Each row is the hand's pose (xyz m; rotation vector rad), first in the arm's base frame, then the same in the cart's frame.
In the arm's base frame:
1: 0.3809 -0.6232 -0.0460 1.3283 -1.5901 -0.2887
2: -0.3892 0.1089 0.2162 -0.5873 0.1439 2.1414
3: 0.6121 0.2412 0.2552 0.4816 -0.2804 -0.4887
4: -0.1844 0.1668 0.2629 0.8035 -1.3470 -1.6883
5: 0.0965 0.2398 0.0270 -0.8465 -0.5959 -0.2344
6: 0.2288 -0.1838 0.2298 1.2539 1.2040 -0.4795
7: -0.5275 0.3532 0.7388 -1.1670 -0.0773 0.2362
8: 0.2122 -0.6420 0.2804 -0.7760 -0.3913 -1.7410
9: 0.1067 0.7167 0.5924 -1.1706 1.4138 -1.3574
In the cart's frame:
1: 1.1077 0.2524 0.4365 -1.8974 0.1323 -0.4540
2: 0.7811 0.2578 -0.6081 0.9272 2.4431 -0.7729
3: 0.4081 -0.3087 0.1413 2.3863 -0.9588 1.5379
4: 0.6933 0.1027 -0.4827 -2.9130 -0.6515 0.0624
5: 0.4587 0.1417 -0.1940 1.7306 -1.9209 0.0825
6: 0.8745 0.0006 0.0187 0.8360 0.3594 2.5450
7: 0.8135 -0.1632 -1.0247 0.8504 -2.1817 0.2732
8: 1.3004 0.0692 0.1822 1.8615 -0.2643 -0.2938
9: 0.2641 -0.4419 -0.6049 0.3721 -0.1701 0.3460

